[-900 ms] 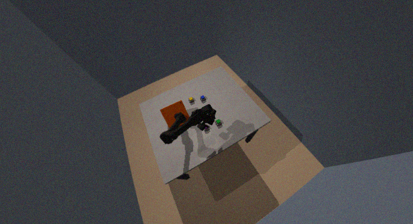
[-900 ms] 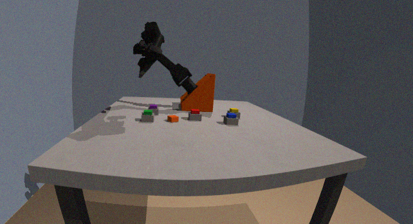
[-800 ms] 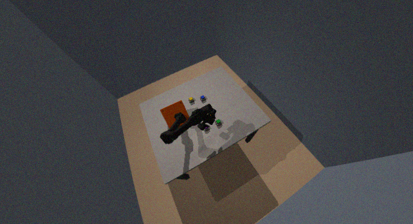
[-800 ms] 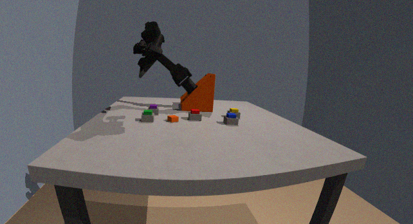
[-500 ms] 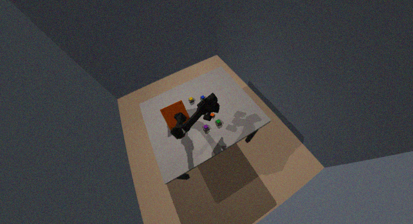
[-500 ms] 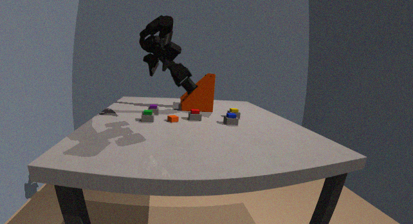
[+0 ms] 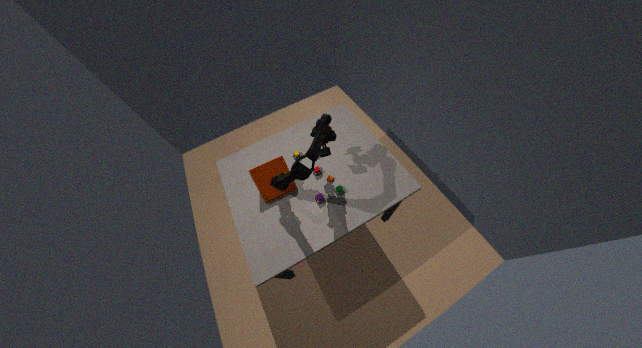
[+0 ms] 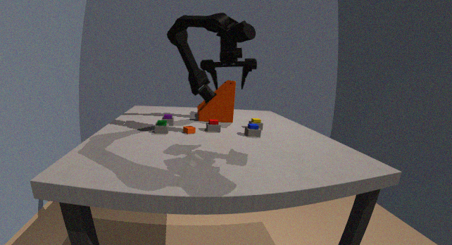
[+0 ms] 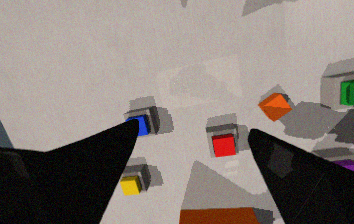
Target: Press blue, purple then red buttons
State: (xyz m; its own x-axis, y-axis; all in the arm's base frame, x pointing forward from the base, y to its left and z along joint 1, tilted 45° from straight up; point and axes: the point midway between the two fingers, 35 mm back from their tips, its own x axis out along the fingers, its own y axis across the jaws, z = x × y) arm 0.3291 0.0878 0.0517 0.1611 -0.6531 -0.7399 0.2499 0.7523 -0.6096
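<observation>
The blue button lies 30 mm behind my gripper tip, 100 mm to the left of it and 130 mm below it. The rest, counted from my gripper tip: small orange block 40 mm behind, 130 mm to the right, 150 mm below; then yellow button 150 mm behind, 150 mm to the left, 130 mm below; then red button 80 mm behind, 40 mm to the right, 130 mm below.
</observation>
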